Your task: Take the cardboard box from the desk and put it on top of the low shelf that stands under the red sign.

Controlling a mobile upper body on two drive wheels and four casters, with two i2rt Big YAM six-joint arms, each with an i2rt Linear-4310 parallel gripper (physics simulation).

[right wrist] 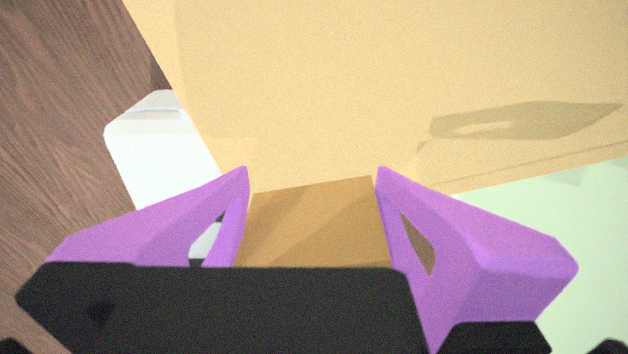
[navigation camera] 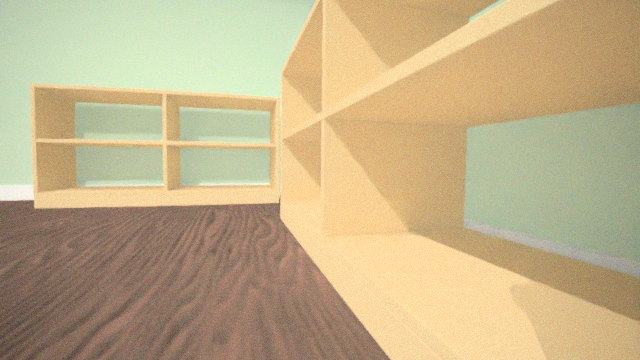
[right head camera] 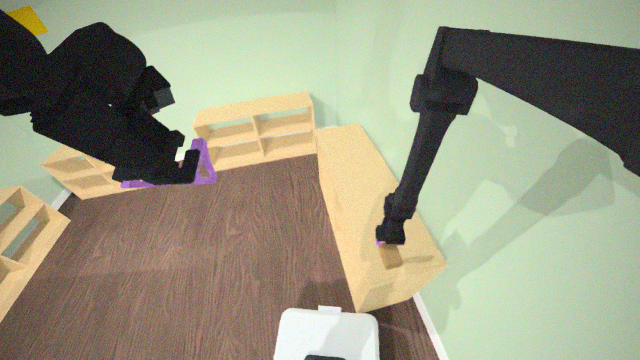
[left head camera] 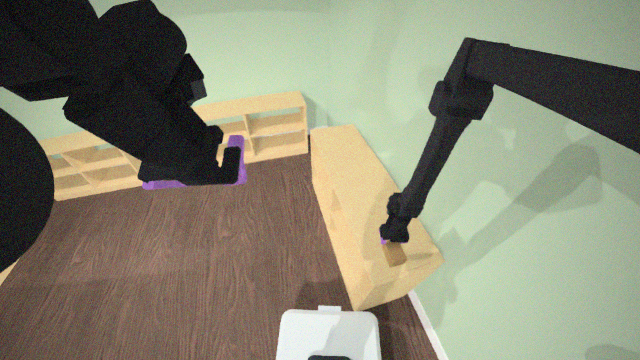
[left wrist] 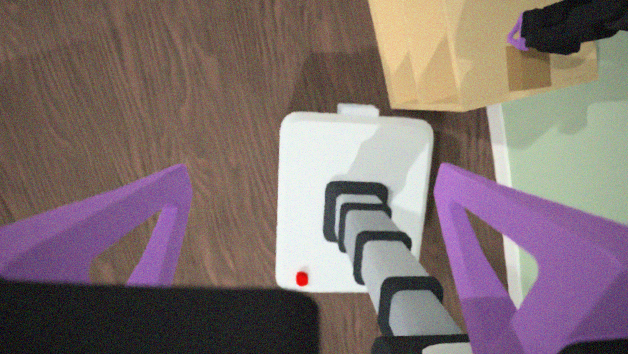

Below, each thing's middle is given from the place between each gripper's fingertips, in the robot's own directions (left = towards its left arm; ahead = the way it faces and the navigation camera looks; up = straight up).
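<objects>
My right gripper is 5 cm past the cardboard box (right wrist: 332, 224), and it's 2 cm below the box and 1 cm to the left of it.
Counting from my left hand, that cardboard box is 530 mm below, 450 mm to the right and 130 mm ahead.
</objects>
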